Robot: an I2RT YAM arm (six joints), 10 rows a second.
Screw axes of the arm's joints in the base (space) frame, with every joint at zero. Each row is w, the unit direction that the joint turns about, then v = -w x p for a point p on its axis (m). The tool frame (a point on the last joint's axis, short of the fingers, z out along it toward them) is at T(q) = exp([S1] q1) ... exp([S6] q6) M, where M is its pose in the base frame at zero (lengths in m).
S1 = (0, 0, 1, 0, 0, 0)
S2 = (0, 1, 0, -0.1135, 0, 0.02)
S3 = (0, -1, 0, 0.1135, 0, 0.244)
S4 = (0, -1, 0, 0.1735, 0, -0.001)
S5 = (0, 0, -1, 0, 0.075, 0)
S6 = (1, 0, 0, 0, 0.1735, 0)
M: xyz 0.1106 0 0.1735 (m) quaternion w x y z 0.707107 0 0.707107 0
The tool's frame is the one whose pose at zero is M.
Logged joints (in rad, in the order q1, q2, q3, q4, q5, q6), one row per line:
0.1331 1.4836 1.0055 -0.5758 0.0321 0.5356
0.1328 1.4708 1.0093 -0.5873 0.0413 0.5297
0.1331 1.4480 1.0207 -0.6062 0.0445 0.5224
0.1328 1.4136 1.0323 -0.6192 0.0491 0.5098
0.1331 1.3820 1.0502 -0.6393 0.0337 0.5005
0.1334 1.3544 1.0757 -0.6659 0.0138 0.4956
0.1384 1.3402 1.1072 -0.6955 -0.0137 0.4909
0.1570 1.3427 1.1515 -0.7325 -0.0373 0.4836
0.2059 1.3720 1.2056 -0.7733 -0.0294 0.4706
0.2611 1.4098 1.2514 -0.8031 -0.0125 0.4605
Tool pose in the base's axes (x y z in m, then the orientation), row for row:
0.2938 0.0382 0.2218 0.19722 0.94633 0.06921 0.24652
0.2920 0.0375 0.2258 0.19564 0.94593 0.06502 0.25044
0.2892 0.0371 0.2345 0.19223 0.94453 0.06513 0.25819
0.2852 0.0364 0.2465 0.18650 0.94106 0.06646 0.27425
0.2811 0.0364 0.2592 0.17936 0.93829 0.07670 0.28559
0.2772 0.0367 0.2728 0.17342 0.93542 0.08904 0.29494
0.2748 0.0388 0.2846 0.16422 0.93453 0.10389 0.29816
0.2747 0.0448 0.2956 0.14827 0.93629 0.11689 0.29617
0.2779 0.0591 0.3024 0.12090 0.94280 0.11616 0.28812
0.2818 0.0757 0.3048 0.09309 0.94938 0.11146 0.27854
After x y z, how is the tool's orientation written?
As a quaternion, x y z w.
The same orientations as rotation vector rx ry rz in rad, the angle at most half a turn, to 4 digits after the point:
0.5379 2.5812 0.1888
0.5325 2.5749 0.1770
0.5212 2.5608 0.1766
0.5015 2.5306 0.1787
0.4796 2.5087 0.2051
0.4615 2.4893 0.2370
0.4363 2.4830 0.2760
0.3943 2.4901 0.3109
0.3228 2.5176 0.3102
0.2498 2.5474 0.2991

